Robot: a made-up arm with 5 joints.
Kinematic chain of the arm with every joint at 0, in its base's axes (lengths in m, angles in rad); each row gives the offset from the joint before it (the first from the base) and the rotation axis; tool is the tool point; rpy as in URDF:
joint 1: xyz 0 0 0.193 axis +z
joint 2: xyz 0 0 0 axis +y
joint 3: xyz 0.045 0 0.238 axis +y
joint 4: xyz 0.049 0 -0.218 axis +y
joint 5: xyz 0.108 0 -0.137 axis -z
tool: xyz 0 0 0 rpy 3.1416 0 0
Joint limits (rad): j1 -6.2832..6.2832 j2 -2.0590..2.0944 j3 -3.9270..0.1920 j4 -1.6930..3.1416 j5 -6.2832..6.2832
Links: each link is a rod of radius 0.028 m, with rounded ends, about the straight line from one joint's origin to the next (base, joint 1, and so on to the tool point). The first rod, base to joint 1, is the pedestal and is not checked.
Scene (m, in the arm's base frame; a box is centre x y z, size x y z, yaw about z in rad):
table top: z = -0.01
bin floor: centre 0.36 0.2 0 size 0.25 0.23 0.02 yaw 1.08
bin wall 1: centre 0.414 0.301 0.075 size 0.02 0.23 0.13 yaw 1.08
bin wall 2: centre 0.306 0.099 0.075 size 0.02 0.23 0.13 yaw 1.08
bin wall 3: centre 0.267 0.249 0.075 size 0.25 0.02 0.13 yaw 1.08
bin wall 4: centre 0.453 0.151 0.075 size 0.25 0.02 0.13 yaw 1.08
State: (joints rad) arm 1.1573 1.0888 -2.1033 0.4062 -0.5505
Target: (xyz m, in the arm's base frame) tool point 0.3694 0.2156 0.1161
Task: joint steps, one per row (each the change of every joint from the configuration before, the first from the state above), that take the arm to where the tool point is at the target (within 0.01 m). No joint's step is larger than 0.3 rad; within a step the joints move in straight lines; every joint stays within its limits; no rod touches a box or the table.
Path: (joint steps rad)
1: -0.1572 -0.2261 0.1814 0.1757 0.0000
2: -0.1573 -0.2260 0.1814 0.1758 0.0000
3: -0.1572 -0.2261 0.1814 0.1757 0.0000
4: -0.1573 -0.2261 0.1814 0.1758 0.0000
5: 0.0000 0.1585 0.0157 -0.0311 0.0000
6: 0.0000 0.1584 0.0157 -0.0311 0.0000

